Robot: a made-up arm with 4 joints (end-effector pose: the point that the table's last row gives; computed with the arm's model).
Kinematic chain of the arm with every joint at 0, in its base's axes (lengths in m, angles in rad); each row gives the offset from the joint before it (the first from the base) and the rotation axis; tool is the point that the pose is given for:
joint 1: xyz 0 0 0.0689 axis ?
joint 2: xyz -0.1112 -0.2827 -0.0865 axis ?
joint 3: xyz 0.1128 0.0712 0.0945 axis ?
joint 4: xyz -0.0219 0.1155 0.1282 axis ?
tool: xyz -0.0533 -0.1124 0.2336
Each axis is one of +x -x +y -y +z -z.
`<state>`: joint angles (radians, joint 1 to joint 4).
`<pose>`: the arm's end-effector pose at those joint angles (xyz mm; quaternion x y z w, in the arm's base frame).
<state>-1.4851 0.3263 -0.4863 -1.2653</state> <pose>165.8 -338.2 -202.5 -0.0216 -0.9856 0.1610 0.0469</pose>
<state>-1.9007 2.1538 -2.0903 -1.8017</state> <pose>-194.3 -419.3 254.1 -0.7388 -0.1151 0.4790 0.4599</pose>
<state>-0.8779 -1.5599 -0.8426 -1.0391</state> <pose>-47.0 150.7 264.8 -0.3383 0.6980 0.6165 0.1350</pose>
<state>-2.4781 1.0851 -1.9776 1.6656</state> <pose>73.2 -478.1 -148.1 -0.4561 0.8432 -0.2420 0.1497</pose>
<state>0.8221 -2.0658 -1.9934 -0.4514</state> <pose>-134.9 59.9 -325.3 -0.8571 0.3716 -0.0538 0.3527</pose>
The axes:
joint 1: -y
joint 2: -z
joint 3: -y
joint 4: -y

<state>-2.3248 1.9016 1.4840 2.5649</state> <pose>-3.7 -496.0 217.7 0.0368 -0.4411 0.8130 0.3782</pose>
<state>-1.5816 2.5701 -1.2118 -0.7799</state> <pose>31.7 -594.1 526.6 -0.1954 -0.2753 0.9394 0.0604</pose>
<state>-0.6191 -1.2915 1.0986 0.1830</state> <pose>-168.8 -502.9 265.7 0.4896 -0.2597 0.3499 0.7552</pose>
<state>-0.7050 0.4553 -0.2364 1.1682</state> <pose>25.2 -173.0 355.1 -0.1648 -0.1102 -0.1542 0.9679</pose>
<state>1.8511 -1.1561 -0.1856 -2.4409</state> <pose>56.2 0.2 14.5 -0.4290 0.3166 -0.3384 0.7754</pose>
